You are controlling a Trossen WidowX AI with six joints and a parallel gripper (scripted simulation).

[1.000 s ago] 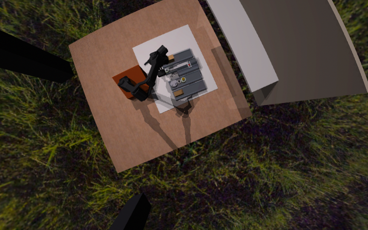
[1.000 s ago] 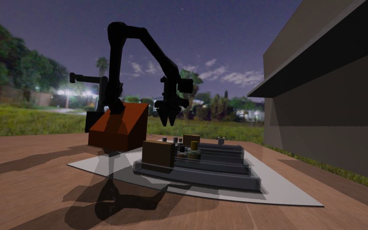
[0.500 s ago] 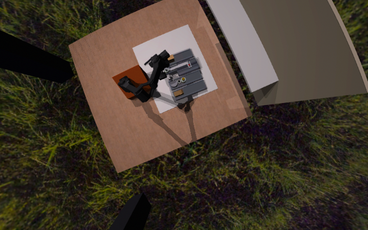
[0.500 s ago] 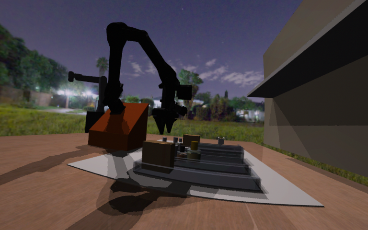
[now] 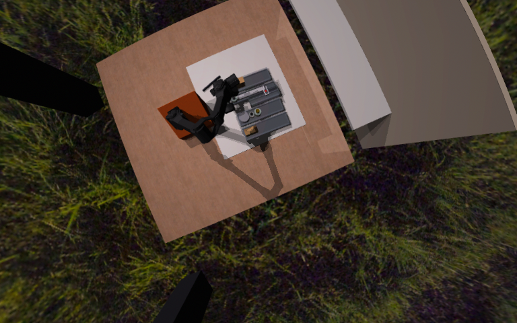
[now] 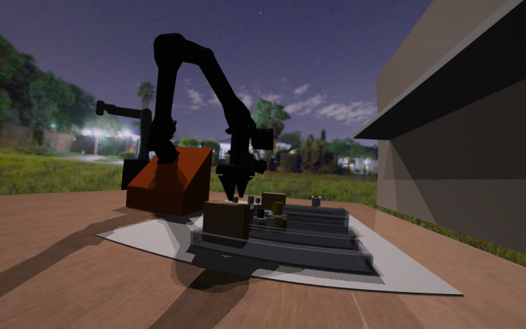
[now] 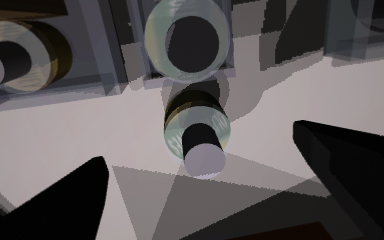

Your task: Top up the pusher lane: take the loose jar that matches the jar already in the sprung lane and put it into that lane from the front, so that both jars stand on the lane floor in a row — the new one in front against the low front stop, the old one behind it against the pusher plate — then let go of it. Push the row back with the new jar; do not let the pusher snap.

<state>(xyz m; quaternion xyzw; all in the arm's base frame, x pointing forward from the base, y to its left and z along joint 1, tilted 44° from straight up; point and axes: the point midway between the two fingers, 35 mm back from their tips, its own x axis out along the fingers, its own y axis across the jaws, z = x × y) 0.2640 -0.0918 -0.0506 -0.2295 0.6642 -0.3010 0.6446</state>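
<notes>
Right now my gripper tip is 120 mm short of the white mat and 50 mm above it. From my gripper tip the other things lie so: sprung lane: 190 mm ahead, 50 mm to the right, 30 mm below; pusher plate: 150 mm ahead, 50 mm to the right.
</notes>
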